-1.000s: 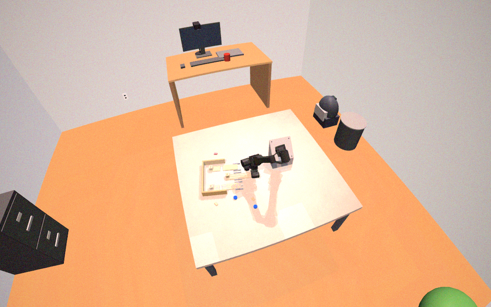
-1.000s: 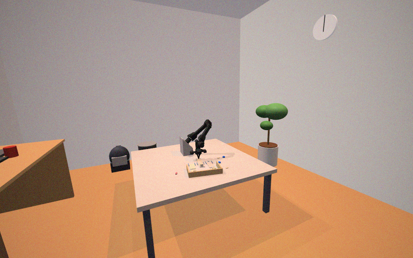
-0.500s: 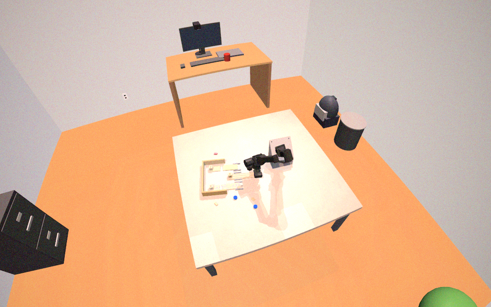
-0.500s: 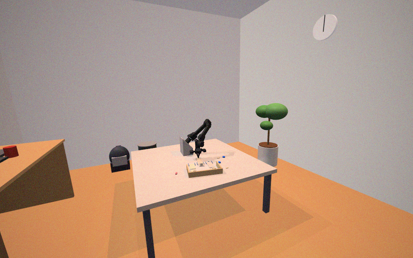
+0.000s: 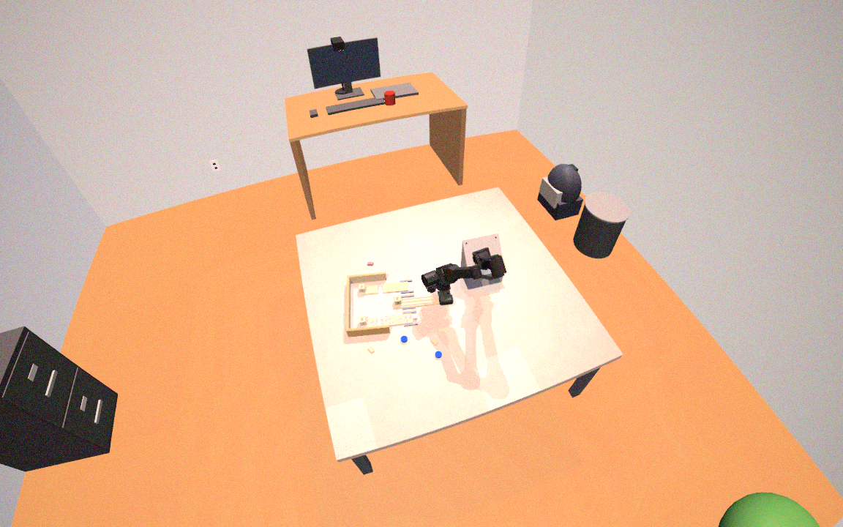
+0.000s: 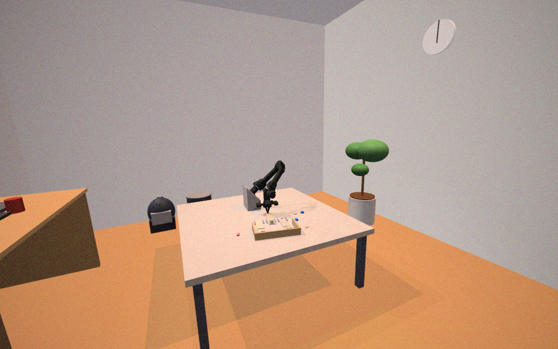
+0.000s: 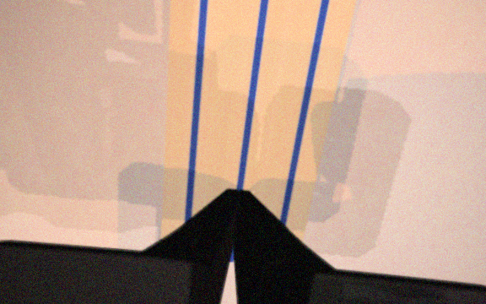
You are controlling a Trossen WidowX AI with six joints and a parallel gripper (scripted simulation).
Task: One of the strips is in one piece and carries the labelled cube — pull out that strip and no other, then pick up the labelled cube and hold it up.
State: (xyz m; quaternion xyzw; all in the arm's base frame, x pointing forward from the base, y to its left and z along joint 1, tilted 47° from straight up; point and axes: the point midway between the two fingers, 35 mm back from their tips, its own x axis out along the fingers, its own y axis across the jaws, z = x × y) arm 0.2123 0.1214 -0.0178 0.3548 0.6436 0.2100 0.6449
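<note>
Right now my gripper tip is 200 mm short of the pale yellow strip and 140 mm to the left of it. Round my gripper tip: plain pale cube: 160 mm ahead, 60 mm to the left; pink piece: 280 mm ahead, 330 mm to the right.
</note>
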